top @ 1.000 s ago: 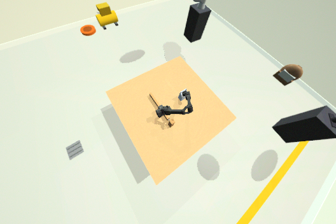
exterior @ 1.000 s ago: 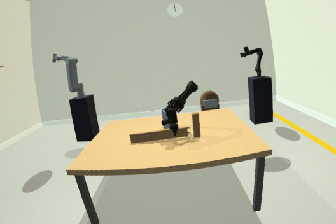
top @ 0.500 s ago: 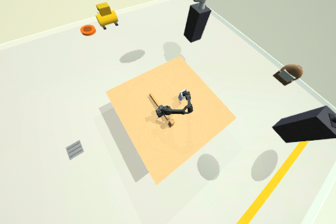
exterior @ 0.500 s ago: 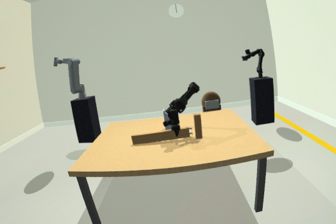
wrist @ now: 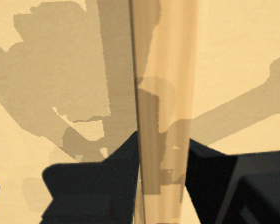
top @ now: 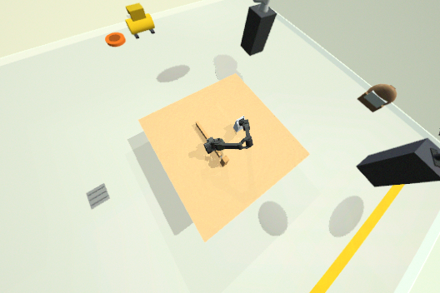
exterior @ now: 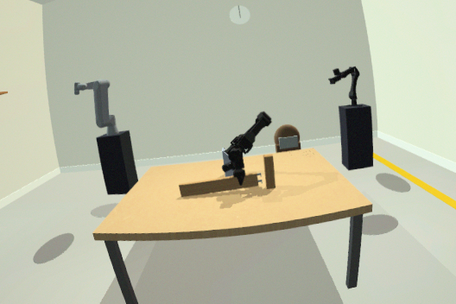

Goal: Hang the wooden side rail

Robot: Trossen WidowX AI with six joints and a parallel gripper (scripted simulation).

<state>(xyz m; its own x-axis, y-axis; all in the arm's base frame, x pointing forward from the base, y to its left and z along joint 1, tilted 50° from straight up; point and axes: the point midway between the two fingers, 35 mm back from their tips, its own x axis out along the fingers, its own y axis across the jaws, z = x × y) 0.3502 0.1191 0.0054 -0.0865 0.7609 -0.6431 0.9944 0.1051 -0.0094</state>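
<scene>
Right now my gripper tip is 160 mm to the right of the headboard post and 50 mm below it.
</scene>
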